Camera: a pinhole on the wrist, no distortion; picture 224 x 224 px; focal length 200.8 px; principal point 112.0 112.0 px. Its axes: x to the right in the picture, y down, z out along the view. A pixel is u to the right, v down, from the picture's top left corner.
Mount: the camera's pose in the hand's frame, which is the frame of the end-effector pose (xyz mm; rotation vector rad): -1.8 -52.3 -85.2 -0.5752 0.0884 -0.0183
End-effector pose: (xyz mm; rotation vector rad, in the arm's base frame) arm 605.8 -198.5 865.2 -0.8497 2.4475 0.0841
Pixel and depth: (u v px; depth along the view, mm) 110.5 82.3 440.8
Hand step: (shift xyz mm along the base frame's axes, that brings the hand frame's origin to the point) 50.3 159.1 -304.0
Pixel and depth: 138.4 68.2 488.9
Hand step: 37.3 123.0 -388.4
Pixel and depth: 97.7 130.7 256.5
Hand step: -9.6 111.4 -113.6
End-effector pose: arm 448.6 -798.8 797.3 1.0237 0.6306 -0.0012
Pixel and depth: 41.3 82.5 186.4
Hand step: 10.9 -71.0 80.0
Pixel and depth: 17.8 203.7 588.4
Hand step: 95.5 -18.3 612.6
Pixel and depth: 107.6 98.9 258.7
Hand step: 102.8 -67.5 101.8
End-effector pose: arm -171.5 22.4 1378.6 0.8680 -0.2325 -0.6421
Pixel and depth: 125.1 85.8 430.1
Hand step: -25.0 -168.5 290.3
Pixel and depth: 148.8 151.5 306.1
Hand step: 74.5 -57.2 204.2
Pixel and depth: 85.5 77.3 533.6
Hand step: -132.2 -172.4 391.3
